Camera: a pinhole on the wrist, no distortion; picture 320 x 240 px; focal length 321.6 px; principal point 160.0 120.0 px. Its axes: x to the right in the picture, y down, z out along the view. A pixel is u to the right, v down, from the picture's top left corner.
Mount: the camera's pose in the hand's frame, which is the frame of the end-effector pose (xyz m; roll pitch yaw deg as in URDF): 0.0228 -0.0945 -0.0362 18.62 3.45 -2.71
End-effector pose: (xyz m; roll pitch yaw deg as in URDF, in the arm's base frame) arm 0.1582 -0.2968 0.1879 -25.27 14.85 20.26
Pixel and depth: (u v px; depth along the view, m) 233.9 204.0 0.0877
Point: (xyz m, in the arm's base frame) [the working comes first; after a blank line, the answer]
In the camera's frame: 0.0202 0.0229 0.0877

0.2478 -0.3380 0.2639
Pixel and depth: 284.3 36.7 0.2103
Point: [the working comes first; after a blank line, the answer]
In the camera's frame: 0.0813 -0.0545 0.2103

0.3574 -0.3690 0.3725
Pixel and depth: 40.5 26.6 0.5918
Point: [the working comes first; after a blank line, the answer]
In the camera's frame: -0.2199 -0.1719 0.5918

0.2078 -0.4804 0.8364
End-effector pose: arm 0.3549 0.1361 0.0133 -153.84 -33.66 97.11
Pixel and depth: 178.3 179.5 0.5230
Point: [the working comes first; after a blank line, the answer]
In the camera's frame: 0.0298 0.0968 0.5230

-0.0452 0.3557 -0.2430
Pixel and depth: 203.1 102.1 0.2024
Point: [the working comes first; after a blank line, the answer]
In the camera's frame: 0.0271 -0.0113 0.2024

0.1265 0.1889 -0.0039
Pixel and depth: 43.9 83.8 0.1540
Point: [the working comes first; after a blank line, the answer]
In the camera's frame: -0.0556 -0.0173 0.1540

0.1684 0.1049 -0.0241
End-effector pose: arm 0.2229 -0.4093 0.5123 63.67 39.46 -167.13
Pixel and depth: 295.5 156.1 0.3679
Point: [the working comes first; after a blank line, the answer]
In the camera's frame: 0.1550 0.0413 0.3679

0.0087 -0.0857 0.3709
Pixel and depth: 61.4 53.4 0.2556
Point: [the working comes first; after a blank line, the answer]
In the camera's frame: -0.0784 -0.0529 0.2556

0.2691 -0.1194 0.4547
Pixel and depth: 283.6 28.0 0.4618
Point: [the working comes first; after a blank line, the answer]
In the camera's frame: 0.1775 -0.1321 0.4618

0.0711 0.0470 0.2371
